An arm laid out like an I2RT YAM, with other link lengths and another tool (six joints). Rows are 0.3 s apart.
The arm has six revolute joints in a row. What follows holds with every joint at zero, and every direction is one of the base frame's. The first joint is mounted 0.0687 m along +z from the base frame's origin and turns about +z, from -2.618 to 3.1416 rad. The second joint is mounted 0.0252 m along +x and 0.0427 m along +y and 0.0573 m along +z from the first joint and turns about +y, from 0 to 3.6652 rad. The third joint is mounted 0.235 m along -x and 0.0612 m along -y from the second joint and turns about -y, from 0 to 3.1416 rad. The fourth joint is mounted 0.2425 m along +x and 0.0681 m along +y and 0.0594 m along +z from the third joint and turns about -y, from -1.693 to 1.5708 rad. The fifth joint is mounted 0.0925 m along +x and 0.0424 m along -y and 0.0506 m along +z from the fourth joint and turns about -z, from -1.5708 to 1.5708 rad. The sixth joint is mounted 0.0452 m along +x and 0.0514 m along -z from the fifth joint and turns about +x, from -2.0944 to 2.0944 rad. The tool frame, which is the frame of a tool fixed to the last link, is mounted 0.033 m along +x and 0.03 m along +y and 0.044 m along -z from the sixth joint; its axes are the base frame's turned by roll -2.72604, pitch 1.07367 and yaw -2.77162 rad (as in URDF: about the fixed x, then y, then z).
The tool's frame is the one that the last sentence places.
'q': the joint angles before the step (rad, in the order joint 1, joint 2, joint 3, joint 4, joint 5, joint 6). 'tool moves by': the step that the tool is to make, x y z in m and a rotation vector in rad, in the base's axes. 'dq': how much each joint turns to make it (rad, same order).
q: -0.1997, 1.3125, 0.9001, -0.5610, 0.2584, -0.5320
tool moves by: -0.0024, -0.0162, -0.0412, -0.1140, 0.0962, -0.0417
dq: -0.0168, 0.1111, -0.0849, 0.1419, 0.1241, -0.0526
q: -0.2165, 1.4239, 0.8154, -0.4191, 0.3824, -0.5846
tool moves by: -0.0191, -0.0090, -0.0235, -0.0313, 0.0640, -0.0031
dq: -0.0347, 0.0078, -0.0982, 0.0717, 0.0233, -0.0542
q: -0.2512, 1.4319, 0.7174, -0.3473, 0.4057, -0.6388
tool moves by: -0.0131, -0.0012, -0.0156, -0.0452, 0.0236, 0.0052
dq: -0.0001, -0.0083, -0.0878, 0.0809, 0.0407, -0.0317
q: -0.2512, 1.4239, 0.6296, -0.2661, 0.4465, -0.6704
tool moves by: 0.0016, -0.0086, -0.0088, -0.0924, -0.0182, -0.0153
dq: -0.0037, 0.0281, -0.0464, 0.1330, 0.0788, -0.0381
